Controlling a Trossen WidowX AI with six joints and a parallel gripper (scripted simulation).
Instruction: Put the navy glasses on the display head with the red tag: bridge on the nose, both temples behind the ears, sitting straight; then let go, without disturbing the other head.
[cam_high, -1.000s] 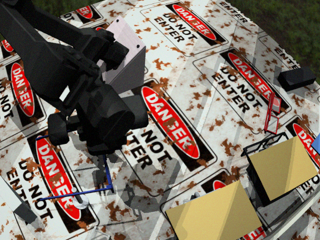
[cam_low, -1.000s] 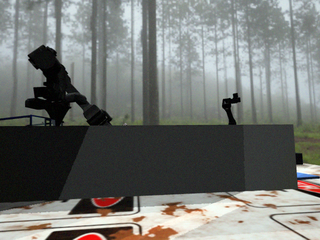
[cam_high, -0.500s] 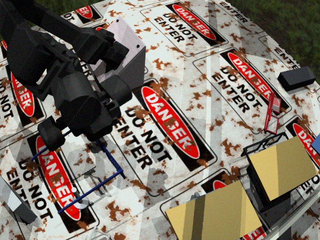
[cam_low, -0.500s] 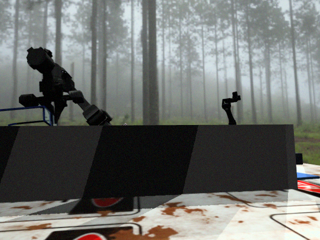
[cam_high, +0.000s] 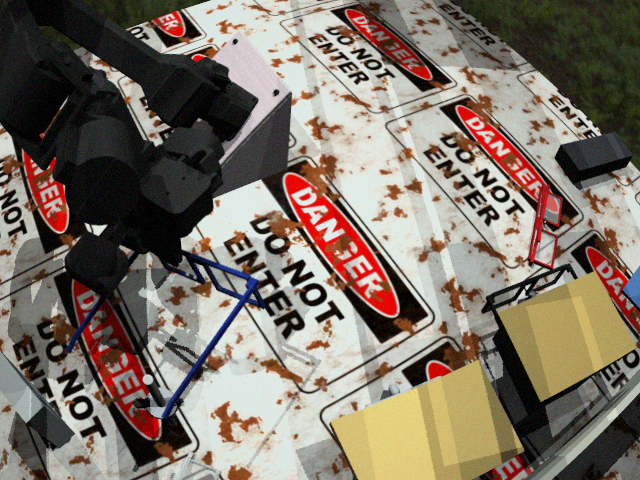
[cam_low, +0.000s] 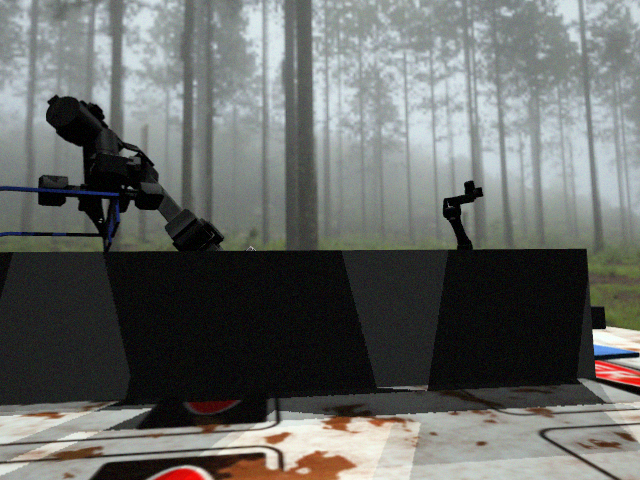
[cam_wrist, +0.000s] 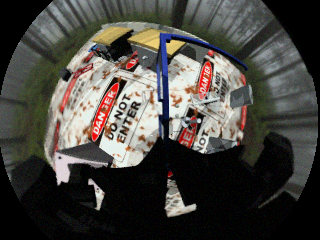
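Right now my gripper tip is 270 mm short of the display head, 100 mm to the right of it and 100 mm above it. Round my gripper tip: dark block: 710 mm to the left, 160 mm ahead, 140 mm below; then metal peg: 130 mm below, 90 mm to the right, 60 mm ahead; then blue tag: 560 mm to the left, 380 mm ahead, 150 mm below.
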